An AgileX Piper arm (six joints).
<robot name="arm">
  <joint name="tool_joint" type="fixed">
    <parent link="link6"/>
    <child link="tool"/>
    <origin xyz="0 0 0"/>
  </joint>
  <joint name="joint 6" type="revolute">
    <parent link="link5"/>
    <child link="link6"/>
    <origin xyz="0.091 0 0" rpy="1.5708 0 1.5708"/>
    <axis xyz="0 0 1"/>
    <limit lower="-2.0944" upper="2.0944"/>
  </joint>
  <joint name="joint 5" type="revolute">
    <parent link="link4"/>
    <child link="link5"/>
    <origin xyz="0 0 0" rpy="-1.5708 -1.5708 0"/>
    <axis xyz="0 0 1"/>
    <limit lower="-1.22" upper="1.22"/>
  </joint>
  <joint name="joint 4" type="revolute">
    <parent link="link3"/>
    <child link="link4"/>
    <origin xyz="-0.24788 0.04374 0" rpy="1.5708 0 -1.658"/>
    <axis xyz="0 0 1"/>
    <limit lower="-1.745" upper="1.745"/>
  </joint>
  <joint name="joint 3" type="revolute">
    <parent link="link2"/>
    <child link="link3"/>
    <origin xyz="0.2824 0.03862 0"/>
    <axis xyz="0 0 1"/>
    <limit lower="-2.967" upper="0"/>
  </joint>
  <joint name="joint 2" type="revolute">
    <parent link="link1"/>
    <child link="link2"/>
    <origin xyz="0 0 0" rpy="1.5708 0 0"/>
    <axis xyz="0 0 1"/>
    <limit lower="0" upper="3.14"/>
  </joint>
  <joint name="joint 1" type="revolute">
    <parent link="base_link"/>
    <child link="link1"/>
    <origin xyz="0 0 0.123" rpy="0 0 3.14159"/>
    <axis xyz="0 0 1"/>
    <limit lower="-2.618" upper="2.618"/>
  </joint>
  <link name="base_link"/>
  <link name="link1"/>
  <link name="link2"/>
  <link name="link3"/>
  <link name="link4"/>
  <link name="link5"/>
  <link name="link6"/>
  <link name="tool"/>
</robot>
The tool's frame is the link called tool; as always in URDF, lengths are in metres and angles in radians.
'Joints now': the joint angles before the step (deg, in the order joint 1, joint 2, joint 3, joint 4, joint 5, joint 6). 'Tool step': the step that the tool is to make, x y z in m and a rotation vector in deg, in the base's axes. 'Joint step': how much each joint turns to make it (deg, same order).
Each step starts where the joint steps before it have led.
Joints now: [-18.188, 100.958, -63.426, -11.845, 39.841, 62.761]
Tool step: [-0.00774, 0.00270, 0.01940, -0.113, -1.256, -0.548]
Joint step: [0.001, -3.483, 0.001, 0.676, 2.273, -0.199]
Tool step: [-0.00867, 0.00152, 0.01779, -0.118, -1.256, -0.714]
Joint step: [-0.252, -3.285, 0.000, 0.584, 2.071, -0.164]
